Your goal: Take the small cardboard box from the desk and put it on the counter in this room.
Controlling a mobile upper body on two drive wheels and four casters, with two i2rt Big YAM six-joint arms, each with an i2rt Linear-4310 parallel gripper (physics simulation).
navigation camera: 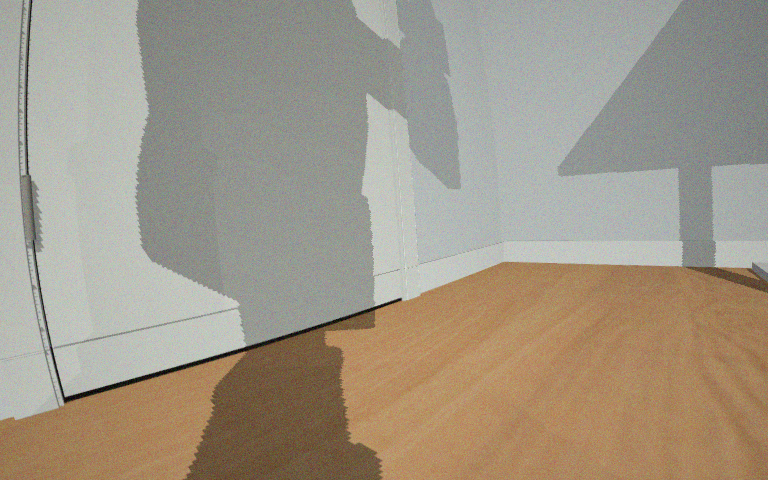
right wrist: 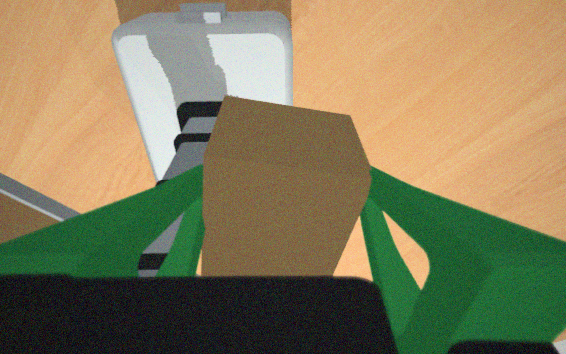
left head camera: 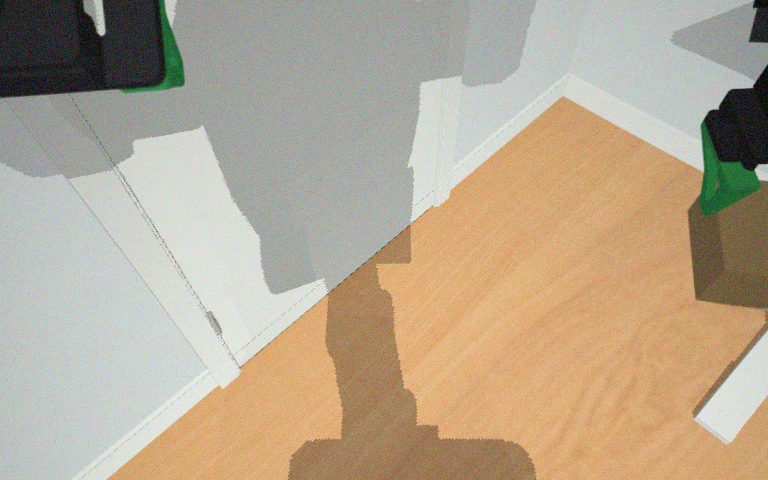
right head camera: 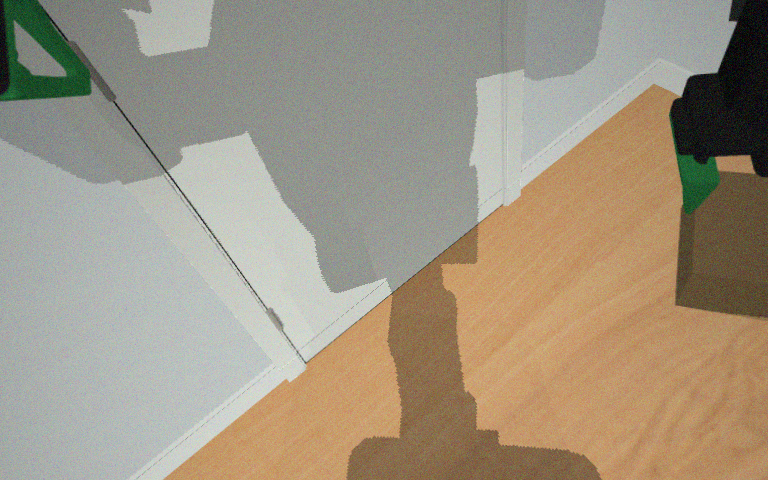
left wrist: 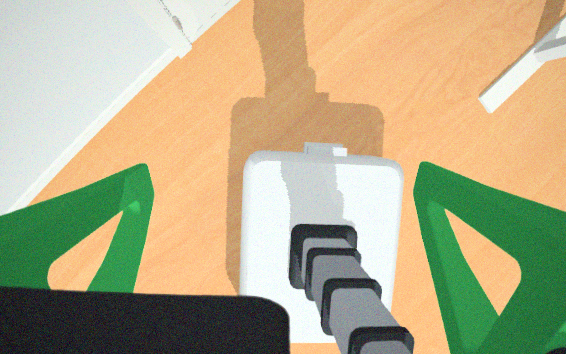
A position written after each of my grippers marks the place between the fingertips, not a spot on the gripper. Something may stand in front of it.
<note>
In view: my left gripper point(left head camera: 90, 81), my right gripper point(right head camera: 738, 206), a small brown cardboard box point(right head camera: 715, 253) and a white door point(navigation camera: 187, 187).
The small brown cardboard box is seen too in the right wrist view point(right wrist: 283, 187). My left gripper also shows in the left wrist view point(left wrist: 283, 177). My right gripper shows as well in the right wrist view point(right wrist: 283, 177) and in the left head camera view point(left head camera: 747, 209). The navigation camera view misses the small brown cardboard box: it is out of frame. The left wrist view misses the small brown cardboard box: it is out of frame.
</note>
